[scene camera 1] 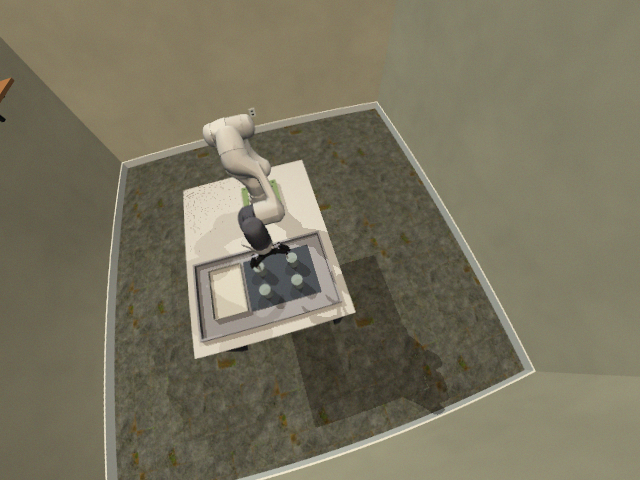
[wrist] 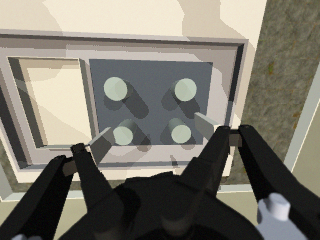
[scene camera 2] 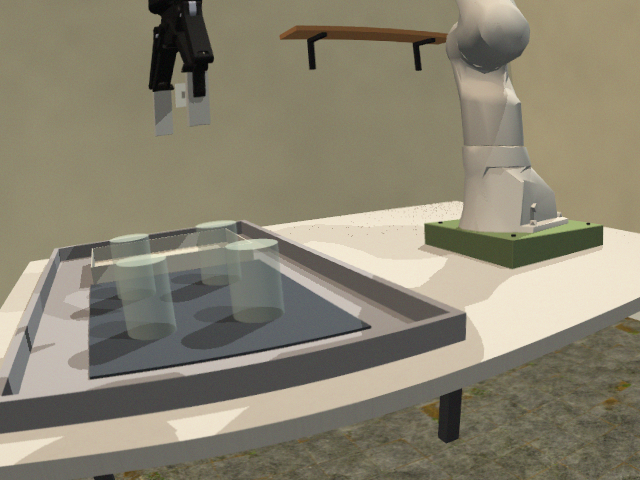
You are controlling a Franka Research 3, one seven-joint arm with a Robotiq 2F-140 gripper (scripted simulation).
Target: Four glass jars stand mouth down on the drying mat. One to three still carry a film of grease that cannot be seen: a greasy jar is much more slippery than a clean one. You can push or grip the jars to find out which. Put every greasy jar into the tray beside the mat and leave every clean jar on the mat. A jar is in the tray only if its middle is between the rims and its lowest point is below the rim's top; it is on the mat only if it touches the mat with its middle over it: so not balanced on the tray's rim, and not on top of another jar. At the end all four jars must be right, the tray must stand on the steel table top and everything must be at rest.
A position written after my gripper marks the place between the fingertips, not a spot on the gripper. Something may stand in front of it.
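My gripper [scene camera 2: 179, 130] is in view, and the wrist view shows it too, with my gripper [wrist: 154, 127] there. I also see a cream tray [scene camera 1: 228, 299], and in the wrist view I see the cream tray [wrist: 54, 93] as well. A glass jar [scene camera 2: 253, 265] is there too.
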